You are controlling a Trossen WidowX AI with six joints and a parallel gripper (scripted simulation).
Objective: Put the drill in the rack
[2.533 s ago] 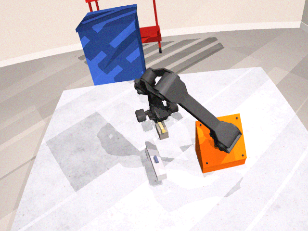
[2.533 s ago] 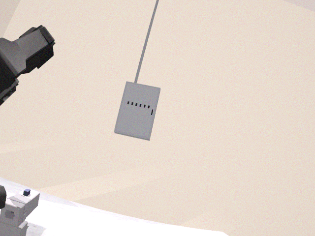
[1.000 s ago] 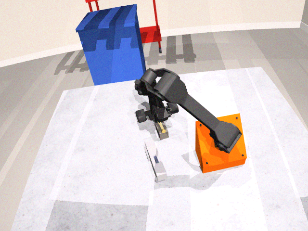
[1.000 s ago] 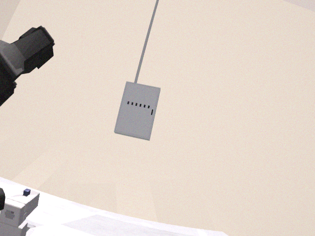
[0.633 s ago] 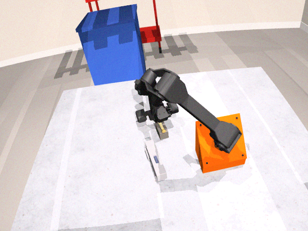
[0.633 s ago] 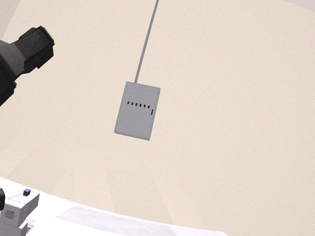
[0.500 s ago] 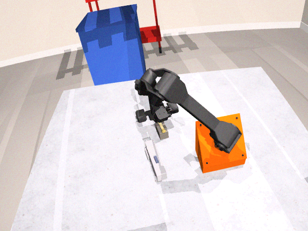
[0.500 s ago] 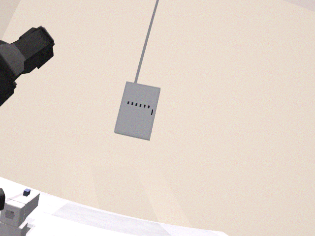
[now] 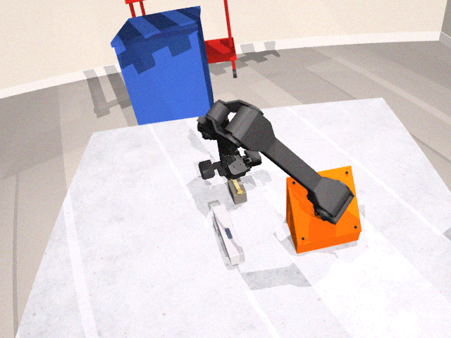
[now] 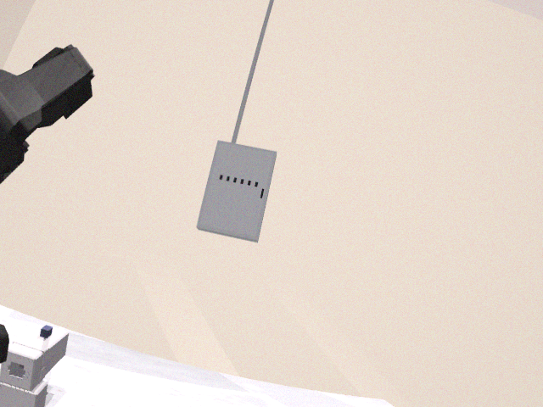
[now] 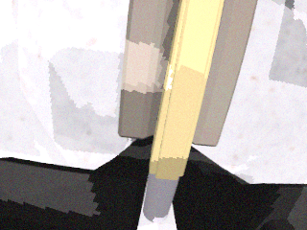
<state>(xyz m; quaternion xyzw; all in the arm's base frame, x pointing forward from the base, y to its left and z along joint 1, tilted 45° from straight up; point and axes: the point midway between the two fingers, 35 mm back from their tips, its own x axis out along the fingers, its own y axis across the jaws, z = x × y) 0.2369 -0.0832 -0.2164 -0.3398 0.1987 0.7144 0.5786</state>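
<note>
Right now the yellow drill is 4 cm to the left of my gripper tip, 4 cm above it and 1 cm behind it. Round my gripper tip: small blue key 26 cm to the left, 4 cm above, 1 cm ahead; housing block 23 cm to the left, 4 cm above, 2 cm ahead.
</note>
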